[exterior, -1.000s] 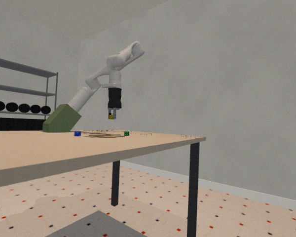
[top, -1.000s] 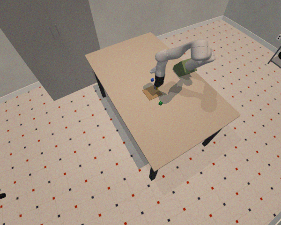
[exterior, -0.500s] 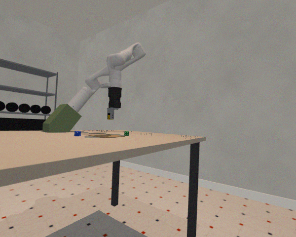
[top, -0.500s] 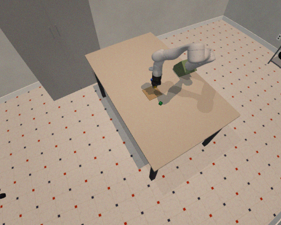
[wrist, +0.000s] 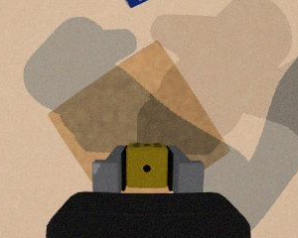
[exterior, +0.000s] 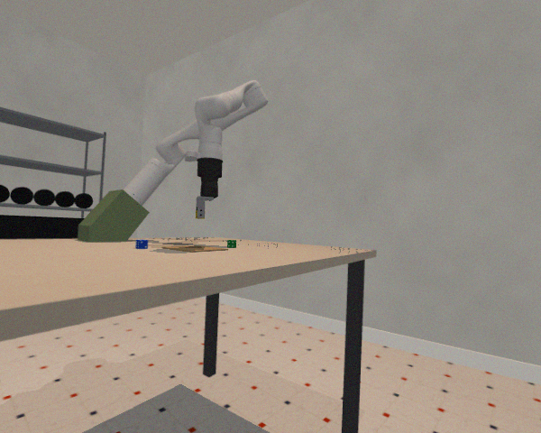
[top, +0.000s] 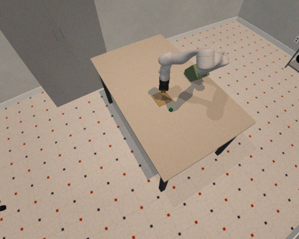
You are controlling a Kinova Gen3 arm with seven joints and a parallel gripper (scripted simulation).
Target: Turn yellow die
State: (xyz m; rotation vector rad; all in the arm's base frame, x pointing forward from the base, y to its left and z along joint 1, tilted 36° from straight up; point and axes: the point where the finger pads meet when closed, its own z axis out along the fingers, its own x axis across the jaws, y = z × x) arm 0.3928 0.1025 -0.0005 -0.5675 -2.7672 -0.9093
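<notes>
Now: the brown mat 10 mm to the right of my hand and 110 mm below it. The rest, counted from my hand: blue die: 50 mm behind, 150 mm to the right, 100 mm below; then yellow die: 10 mm below; then green die: 20 mm behind, 140 mm to the left, 100 mm below.
</notes>
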